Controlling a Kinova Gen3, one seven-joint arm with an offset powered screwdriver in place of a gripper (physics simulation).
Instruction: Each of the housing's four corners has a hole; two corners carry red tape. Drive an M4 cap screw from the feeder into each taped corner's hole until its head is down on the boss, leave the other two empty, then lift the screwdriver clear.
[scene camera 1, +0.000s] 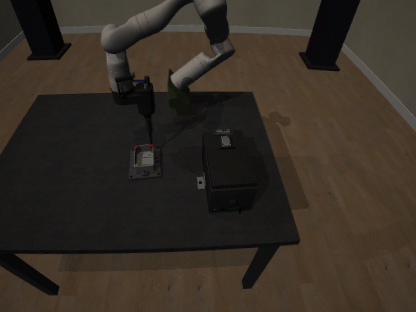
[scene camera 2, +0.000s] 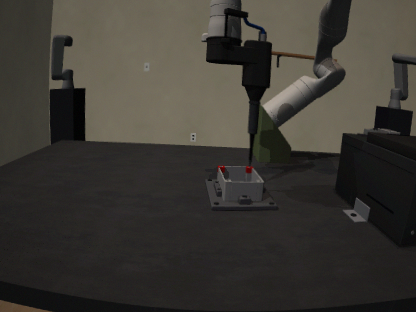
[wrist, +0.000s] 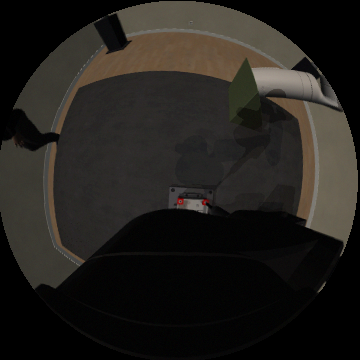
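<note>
The light grey open-topped housing sits on a dark fixture plate. Its two rear corners carry red tape: the left taped corner and the right taped corner. My screwdriver points down, its tip at or just above the right taped corner. Whether a screw is on the bit, or in either taped hole, is too small to tell. The black screw feeder stands to the right.
A small pale bracket is at the feeder's left side. A green wedge-shaped mount with a white arm section stands at the table's back edge, behind and right of the housing.
</note>
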